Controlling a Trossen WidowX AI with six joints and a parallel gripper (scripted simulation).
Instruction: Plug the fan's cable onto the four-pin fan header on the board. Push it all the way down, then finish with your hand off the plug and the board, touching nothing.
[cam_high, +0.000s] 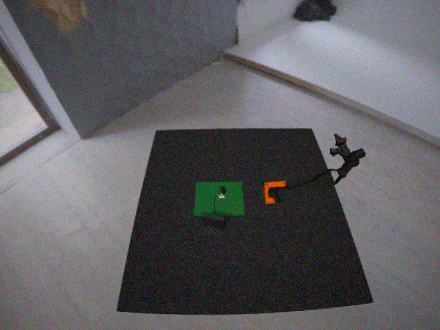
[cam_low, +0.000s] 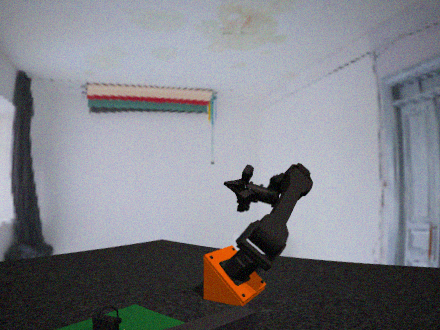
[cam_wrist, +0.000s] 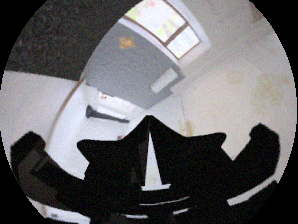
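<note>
The dark fan plug is 750 mm ahead of my gripper tip, 240 mm below it and 220 mm to the left of it. From my gripper tip the other things lie so: pale four-pin header (760 mm ahead, 260 mm to the left, 260 mm below); black fan (810 mm ahead, 440 mm to the left, 200 mm below); green board (770 mm ahead, 270 mm to the left, 270 mm below).
</note>
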